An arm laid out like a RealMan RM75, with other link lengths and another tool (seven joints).
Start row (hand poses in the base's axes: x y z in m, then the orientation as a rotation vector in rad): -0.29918 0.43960 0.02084 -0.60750 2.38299 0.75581
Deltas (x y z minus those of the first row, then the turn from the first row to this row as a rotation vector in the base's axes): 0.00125 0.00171 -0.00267 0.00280 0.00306 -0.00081; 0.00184 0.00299 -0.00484 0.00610 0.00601 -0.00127; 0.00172 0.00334 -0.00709 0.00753 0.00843 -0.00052; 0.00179 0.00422 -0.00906 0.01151 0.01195 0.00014; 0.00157 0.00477 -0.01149 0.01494 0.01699 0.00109; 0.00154 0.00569 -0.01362 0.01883 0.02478 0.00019; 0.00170 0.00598 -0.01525 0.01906 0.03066 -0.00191; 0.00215 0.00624 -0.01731 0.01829 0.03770 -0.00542; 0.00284 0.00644 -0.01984 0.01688 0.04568 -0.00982; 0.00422 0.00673 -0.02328 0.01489 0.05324 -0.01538; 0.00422 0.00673 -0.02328 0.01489 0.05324 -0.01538; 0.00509 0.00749 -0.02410 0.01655 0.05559 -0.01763; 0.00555 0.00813 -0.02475 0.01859 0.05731 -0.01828; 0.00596 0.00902 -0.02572 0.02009 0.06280 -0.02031; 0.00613 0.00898 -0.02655 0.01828 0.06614 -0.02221; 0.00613 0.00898 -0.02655 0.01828 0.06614 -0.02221; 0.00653 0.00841 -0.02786 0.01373 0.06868 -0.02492; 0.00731 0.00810 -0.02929 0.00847 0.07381 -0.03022
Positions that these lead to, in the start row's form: -0.29793 0.44131 0.01817 -0.60461 2.38444 0.76013; -0.29734 0.44259 0.01600 -0.60196 2.38548 0.76512; -0.29746 0.44294 0.01375 -0.60171 2.38684 0.76823; -0.29739 0.44382 0.01178 -0.60003 2.38788 0.77476; -0.29761 0.44437 0.00935 -0.59855 2.39054 0.78152; -0.29764 0.44529 0.00722 -0.59389 2.39568 0.78932; -0.29748 0.44558 0.00559 -0.58973 2.40117 0.79149; -0.29703 0.44584 0.00353 -0.58392 2.40841 0.79245; -0.29634 0.44604 0.00100 -0.57700 2.41695 0.79273; -0.29496 0.44633 -0.00244 -0.56895 2.42555 0.79161; -0.29496 0.44633 -0.00244 -0.56895 2.42555 0.79161; -0.29409 0.44709 -0.00326 -0.56485 2.42707 0.79366; -0.29363 0.44773 -0.00391 -0.56274 2.42762 0.79656; -0.29322 0.44862 -0.00488 -0.55815 2.43203 0.80003; -0.29305 0.44858 -0.00571 -0.55565 2.43624 0.79869; -0.29305 0.44858 -0.00571 -0.55565 2.43624 0.79869; -0.29265 0.44801 -0.00702 -0.55348 2.44128 0.79344; -0.29187 0.44770 -0.00845 -0.54766 2.44933 0.78744
